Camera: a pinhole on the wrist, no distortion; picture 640 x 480 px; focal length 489.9 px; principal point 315.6 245.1 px. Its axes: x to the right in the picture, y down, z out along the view. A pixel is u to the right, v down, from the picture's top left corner.
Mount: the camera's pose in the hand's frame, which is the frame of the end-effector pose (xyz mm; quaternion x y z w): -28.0 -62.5 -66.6 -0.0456 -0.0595 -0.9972 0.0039
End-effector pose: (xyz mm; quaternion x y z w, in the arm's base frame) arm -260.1 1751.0 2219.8 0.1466 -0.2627 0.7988 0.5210
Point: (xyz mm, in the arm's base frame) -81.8 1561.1 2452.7
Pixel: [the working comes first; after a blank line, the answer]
In the camera's frame: 103.7 142.0 336.5

467 452
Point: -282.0 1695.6 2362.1
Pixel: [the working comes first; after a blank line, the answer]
In the camera's frame: -47.6 -35.3 226.8

213 169
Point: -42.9 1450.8 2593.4
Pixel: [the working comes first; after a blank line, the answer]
In the camera's frame: 147.8 200.0 504.3

459 439
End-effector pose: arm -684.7 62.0 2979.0 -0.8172 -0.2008 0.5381 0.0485
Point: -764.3 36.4 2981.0
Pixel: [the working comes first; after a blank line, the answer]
In the camera's frame: 23.2 -46.4 145.8

394 89
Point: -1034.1 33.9 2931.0
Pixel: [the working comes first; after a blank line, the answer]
In the camera's frame: 97.0 41.1 395.2

436 296
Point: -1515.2 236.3 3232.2
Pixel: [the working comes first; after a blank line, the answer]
In the camera's frame: 467.8 473.6 591.8

outside the picture
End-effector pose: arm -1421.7 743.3 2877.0 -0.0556 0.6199 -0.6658 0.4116
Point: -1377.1 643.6 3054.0
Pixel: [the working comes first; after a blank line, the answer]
In the camera's frame: 36.3 105.1 196.7

outside the picture
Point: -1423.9 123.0 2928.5
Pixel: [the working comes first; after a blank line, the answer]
In the camera's frame: -336.7 121.1 583.5

33 347
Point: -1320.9 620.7 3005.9
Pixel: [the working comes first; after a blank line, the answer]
In the camera's frame: 41.4 43.9 243.9

399 333
